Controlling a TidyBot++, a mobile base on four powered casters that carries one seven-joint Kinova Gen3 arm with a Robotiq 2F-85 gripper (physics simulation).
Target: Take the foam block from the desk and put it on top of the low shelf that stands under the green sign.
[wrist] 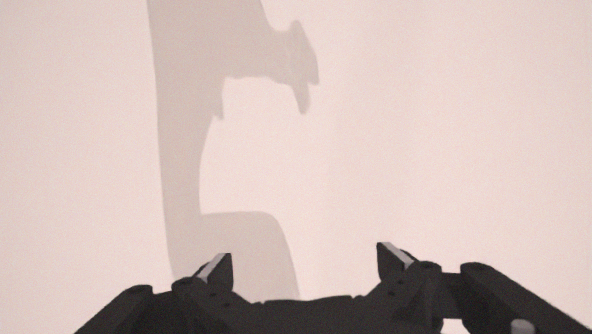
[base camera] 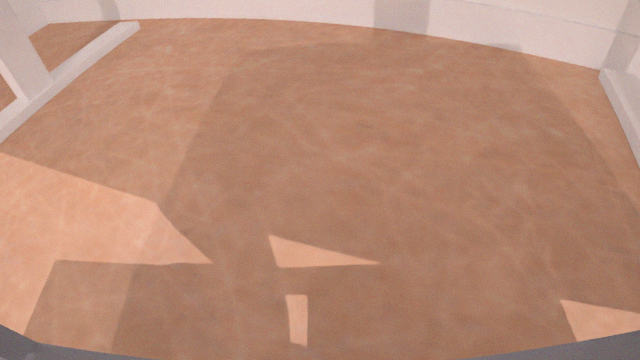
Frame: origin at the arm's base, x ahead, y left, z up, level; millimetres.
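Where they show: gripper, between the fingertips: (wrist: 304, 264).
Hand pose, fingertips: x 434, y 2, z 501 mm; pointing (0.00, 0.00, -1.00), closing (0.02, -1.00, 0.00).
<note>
Each offset is from my fingertips to the centre of the thing. "spot": to the spot under its first point. Level surfaces: height alone.
My gripper (wrist: 304, 264) is open, with its two fingers wide apart at the bottom of the wrist view. No object shows between them. Behind them a plain pale surface fills the wrist view, with a grey shadow of the arm and gripper at left and centre; I cannot tell whether it is the desk top or the wall. The foam block, the low shelf and the green sign do not show in either view. In the base view the desk shows by its white left foot @(spot: dx +347, dy +617, dz -890 mm) (base camera: 75, 75) and its right foot @(spot: dx +100, dy -527, dz -883 mm) (base camera: 620, 110).
A white desk leg @(spot: dx +277, dy +656, dz -785 mm) (base camera: 25, 55) rises from the left foot. A pale wall (base camera: 300, 10) runs along the back of the brown floor @(dz -898 mm) (base camera: 350, 150), behind the desk's feet. The grey rim of my base (base camera: 15, 342) shows at the bottom of the base view.
</note>
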